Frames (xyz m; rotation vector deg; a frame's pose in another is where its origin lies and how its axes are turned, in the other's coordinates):
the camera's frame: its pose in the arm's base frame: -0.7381 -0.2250 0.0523 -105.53 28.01 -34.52
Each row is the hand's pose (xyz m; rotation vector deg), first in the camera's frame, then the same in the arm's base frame.
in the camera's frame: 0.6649 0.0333 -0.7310 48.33 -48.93 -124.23
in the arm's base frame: -0.6665 -1.1671 0.3436 -50.79 -127.64 -52.72
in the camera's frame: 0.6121 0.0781 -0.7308 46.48 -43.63 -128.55
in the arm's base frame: -0.7099 -1.1505 0.2923 -50.61 -129.25 -59.09
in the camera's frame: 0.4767 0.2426 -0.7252 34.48 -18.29 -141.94
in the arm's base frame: -0.8203 -1.1203 0.1125 -53.30 -130.89 -88.18
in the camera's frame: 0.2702 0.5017 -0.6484 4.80 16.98 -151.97
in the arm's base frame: -0.9471 -1.0270 -0.1890 56.32 109.00 112.62
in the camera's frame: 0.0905 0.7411 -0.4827 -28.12 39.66 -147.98
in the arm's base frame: -0.9972 -0.8778 -0.4928 58.44 75.27 107.80
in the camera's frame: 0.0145 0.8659 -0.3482 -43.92 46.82 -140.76
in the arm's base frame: -0.9797 -0.7752 -0.6620 62.45 60.38 103.42
